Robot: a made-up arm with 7 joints. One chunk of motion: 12 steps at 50 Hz.
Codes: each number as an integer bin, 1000 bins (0 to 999) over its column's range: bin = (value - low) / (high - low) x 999, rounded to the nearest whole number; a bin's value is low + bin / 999 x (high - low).
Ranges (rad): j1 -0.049..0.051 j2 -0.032..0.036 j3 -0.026..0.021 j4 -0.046..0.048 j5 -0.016..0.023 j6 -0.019..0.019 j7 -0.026..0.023
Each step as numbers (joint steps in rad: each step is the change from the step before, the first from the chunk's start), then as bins.
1 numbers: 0.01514 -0.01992 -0.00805 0.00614 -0.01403 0.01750 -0.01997
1 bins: 641 177 382 554 50 960 123
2 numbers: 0.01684 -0.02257 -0.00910 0.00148 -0.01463 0.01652 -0.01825
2 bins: 658 139 359 505 35 934 158
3 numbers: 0.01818 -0.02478 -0.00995 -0.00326 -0.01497 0.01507 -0.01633
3 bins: 671 106 341 454 26 896 197
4 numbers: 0.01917 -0.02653 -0.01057 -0.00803 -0.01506 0.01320 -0.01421
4 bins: 681 80 328 404 24 847 240
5 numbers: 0.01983 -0.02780 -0.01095 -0.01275 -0.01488 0.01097 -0.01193
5 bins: 688 62 320 353 29 788 287
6 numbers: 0.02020 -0.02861 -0.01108 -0.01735 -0.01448 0.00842 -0.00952
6 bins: 691 50 317 304 39 721 336
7 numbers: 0.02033 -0.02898 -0.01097 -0.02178 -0.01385 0.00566 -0.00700
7 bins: 693 44 319 257 55 648 387
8 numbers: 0.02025 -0.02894 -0.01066 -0.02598 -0.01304 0.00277 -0.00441
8 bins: 692 45 326 213 76 572 440
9 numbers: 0.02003 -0.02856 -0.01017 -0.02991 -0.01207 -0.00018 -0.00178
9 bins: 690 51 336 171 101 495 494
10 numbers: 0.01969 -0.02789 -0.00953 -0.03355 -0.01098 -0.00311 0.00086
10 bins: 686 60 350 132 129 418 548
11 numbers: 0.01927 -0.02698 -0.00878 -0.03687 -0.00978 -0.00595 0.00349
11 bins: 682 74 366 97 159 343 601
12 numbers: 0.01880 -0.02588 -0.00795 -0.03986 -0.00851 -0.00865 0.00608
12 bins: 677 90 384 65 192 272 654
